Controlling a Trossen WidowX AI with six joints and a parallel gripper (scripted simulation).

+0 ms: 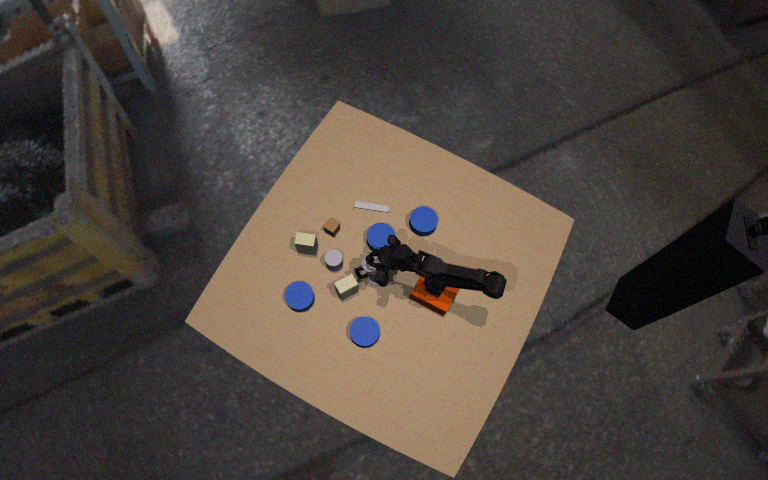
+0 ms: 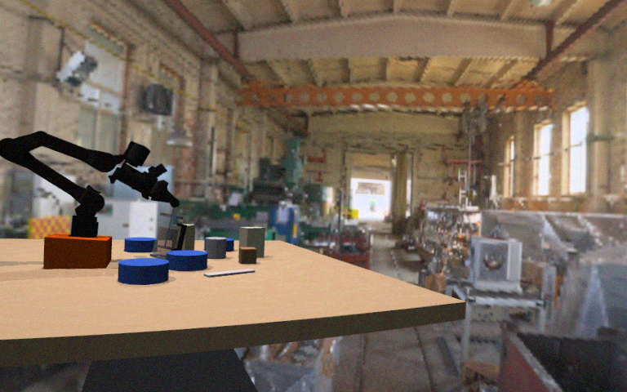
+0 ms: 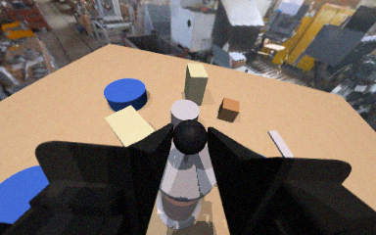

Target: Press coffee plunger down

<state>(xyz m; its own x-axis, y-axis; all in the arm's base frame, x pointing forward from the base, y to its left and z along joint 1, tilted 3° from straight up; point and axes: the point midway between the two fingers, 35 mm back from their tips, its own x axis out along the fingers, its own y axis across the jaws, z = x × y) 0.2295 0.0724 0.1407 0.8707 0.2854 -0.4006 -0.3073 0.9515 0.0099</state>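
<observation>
My gripper tip is now 1 cm past the coffee press and 10 cm above it. From my gripper tip the other things lie so: brown cube 24 cm ahead, 7 cm to the right, 17 cm below; white strip 16 cm ahead, 26 cm to the right, 19 cm below.
</observation>
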